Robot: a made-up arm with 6 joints.
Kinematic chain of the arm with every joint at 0, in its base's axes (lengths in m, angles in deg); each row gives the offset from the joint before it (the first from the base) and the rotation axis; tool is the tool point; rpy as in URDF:
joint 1: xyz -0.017 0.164 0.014 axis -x
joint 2: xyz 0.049 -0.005 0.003 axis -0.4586 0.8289 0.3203
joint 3: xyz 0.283 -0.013 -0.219 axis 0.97 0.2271 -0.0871
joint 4: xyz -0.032 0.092 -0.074 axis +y
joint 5: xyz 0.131 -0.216 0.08 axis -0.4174 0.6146 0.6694
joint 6: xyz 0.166 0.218 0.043 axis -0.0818 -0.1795 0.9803
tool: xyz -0.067 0.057 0.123 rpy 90 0 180
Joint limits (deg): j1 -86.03..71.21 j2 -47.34..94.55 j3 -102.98..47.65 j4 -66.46..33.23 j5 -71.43..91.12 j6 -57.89..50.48
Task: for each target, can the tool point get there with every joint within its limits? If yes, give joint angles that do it. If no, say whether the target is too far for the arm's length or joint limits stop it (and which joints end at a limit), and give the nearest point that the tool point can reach.
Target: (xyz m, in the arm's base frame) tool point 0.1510 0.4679 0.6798
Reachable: no: joint limits stop it (at a limit: joint 1, joint 3, joint 6) | nearest point 0.1940 0.4412 0.4093 | short by 0.275 m
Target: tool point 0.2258 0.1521 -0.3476
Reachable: yes | joints 43.70 0.87 -44.59 -56.54 30.96 -16.72
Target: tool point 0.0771 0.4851 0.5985
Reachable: no: joint limits stop it (at a limit: joint 1, joint 3, joint 6) | nearest point 0.1283 0.4654 0.3935 | short by 0.212 m
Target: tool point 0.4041 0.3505 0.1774
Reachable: yes | joints -72.31 1.81 -28.20 -12.19 8.54 12.06
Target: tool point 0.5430 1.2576 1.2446
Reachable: no: too far | nearest point 0.3278 0.6504 0.3310 | short by 1.118 m
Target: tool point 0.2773 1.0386 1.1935
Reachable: no: too far | nearest point 0.2446 0.6178 0.3610 | short by 0.933 m
